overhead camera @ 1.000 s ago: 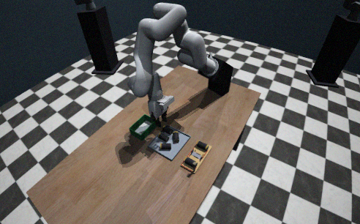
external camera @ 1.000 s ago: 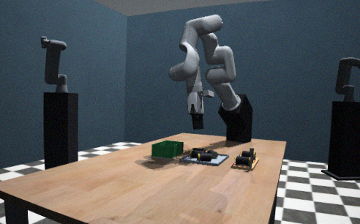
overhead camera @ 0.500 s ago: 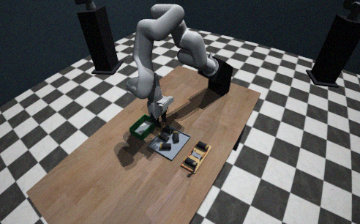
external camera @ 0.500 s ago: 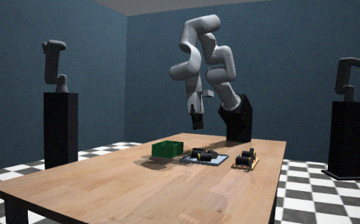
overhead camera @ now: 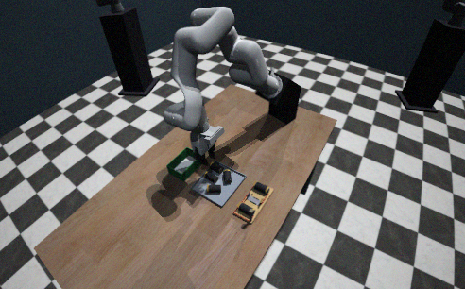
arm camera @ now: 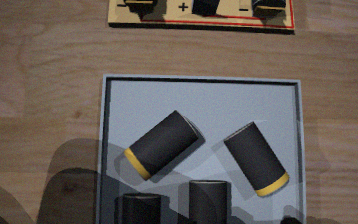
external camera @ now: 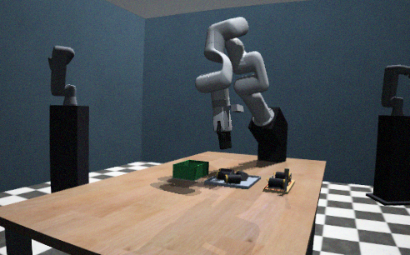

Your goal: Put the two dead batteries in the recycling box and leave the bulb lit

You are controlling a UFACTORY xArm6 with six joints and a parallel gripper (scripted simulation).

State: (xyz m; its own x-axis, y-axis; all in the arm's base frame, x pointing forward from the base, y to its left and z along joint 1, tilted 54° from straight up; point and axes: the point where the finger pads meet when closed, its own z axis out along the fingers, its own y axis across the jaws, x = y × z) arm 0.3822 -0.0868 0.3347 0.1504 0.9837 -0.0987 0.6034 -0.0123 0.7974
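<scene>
Right now the grey tray is 150 mm below my hand, 40 mm to the left of it and 20 mm ahead of it. Round my hand: green recycling box 140 mm to the right, 140 mm below, 50 mm behind.
</scene>
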